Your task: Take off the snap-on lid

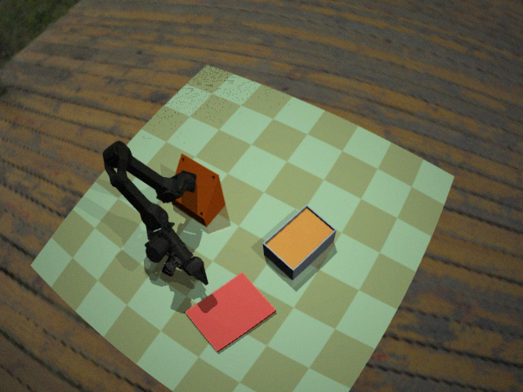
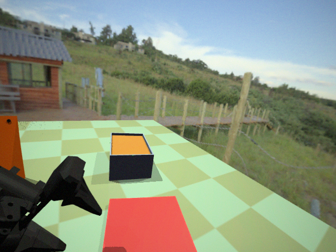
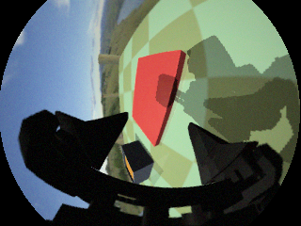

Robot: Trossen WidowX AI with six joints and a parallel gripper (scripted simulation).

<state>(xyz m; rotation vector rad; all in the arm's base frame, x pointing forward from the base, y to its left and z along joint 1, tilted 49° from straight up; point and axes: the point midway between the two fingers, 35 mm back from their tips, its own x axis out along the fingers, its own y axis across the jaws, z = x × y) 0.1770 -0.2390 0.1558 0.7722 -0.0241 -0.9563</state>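
Right now my gripper tip is 11 cm short of the red lid, 4 cm to the left of it and 5 cm above it. The rest, counted from my gripper tip: grey-blue storage box: 22 cm ahead, 27 cm to the left, 2 cm below.
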